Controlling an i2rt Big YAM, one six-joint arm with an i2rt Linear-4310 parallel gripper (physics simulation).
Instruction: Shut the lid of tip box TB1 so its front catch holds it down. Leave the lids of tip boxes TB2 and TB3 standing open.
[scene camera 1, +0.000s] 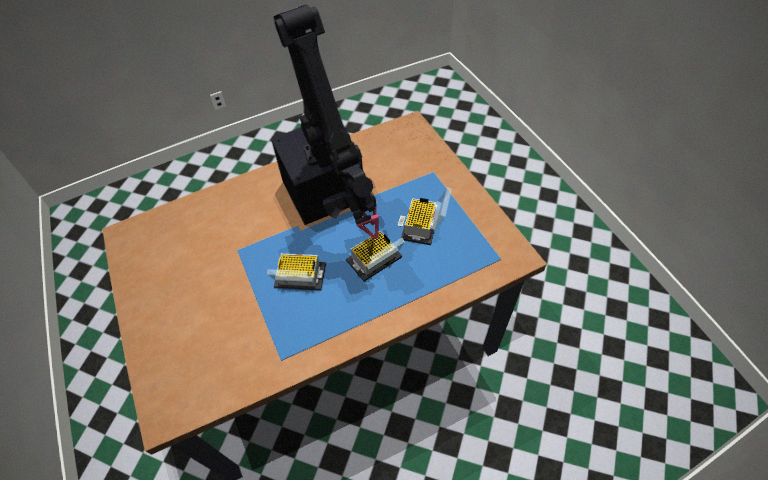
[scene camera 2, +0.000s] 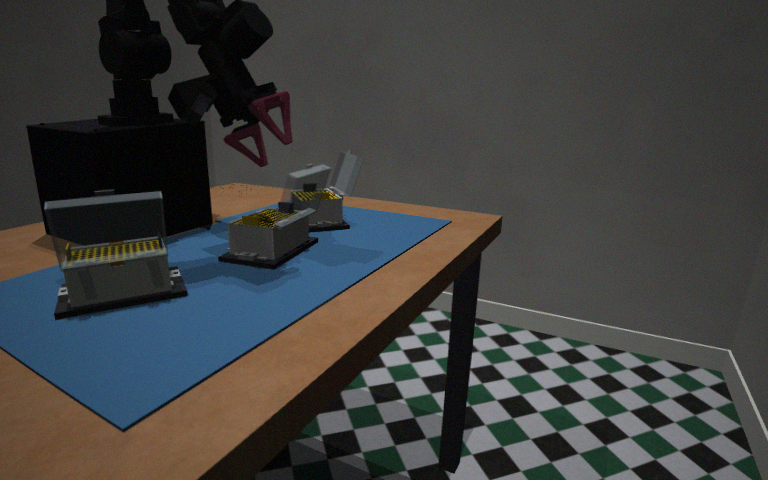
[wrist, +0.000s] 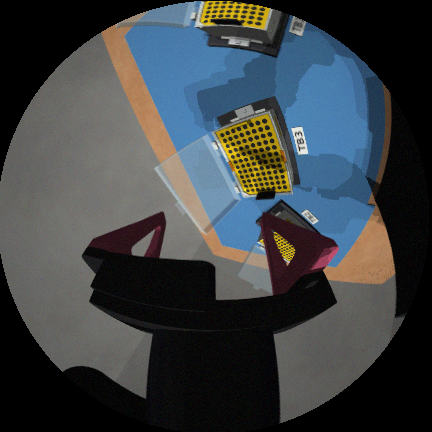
Labels:
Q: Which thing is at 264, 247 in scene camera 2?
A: A tip box.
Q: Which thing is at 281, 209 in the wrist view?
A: A tip box.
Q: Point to a tip box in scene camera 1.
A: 319, 269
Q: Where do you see a tip box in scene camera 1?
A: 360, 268

